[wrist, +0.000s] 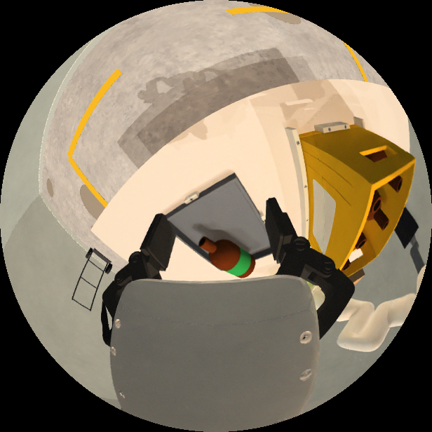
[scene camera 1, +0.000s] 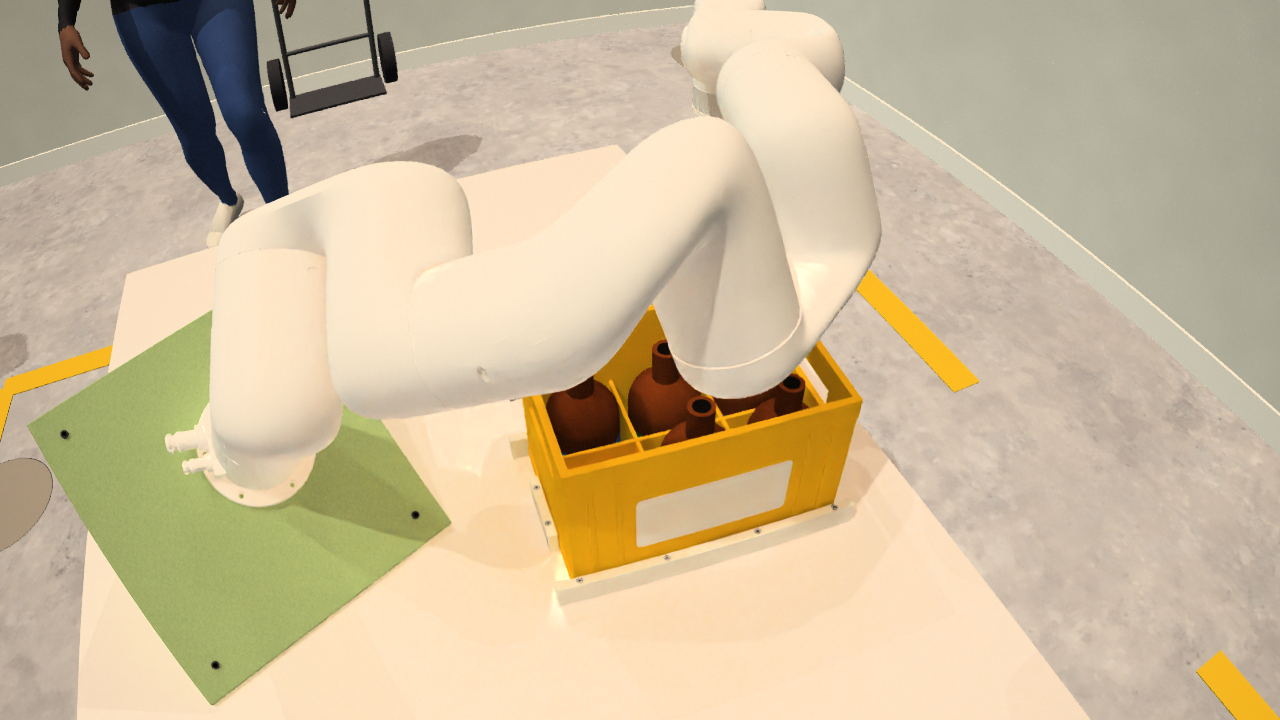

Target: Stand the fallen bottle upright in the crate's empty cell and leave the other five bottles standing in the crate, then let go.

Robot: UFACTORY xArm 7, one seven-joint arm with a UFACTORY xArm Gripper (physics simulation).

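Note:
The fallen bottle (wrist: 223, 253), brown with a green band, lies on its side on the grey tray (wrist: 212, 207) in the wrist view, neck toward upper left. My gripper (wrist: 215, 218) is open and empty, its fingers apart above the tray on either side of the bottle in that view. The arm hides gripper, tray and fallen bottle in the scene view. The yellow crate (scene camera 1: 601, 514) (wrist: 345, 152) stands upright. Brown bottles stand in it, including one at the back left (scene camera 1: 581, 420) and one at the front (scene camera 1: 700, 428); the arm partly covers others. The front-left cell looks empty.
White rails (scene camera 1: 666, 559) (wrist: 298, 175) run along the crate's base on the table (scene camera 1: 716, 644). The arm (scene camera 1: 537, 295) passes over the crate's back. The green base plate (scene camera 1: 223, 591) lies at left. A person (scene camera 1: 192, 80) and a hand truck (scene camera 1: 338, 96) are beyond the table.

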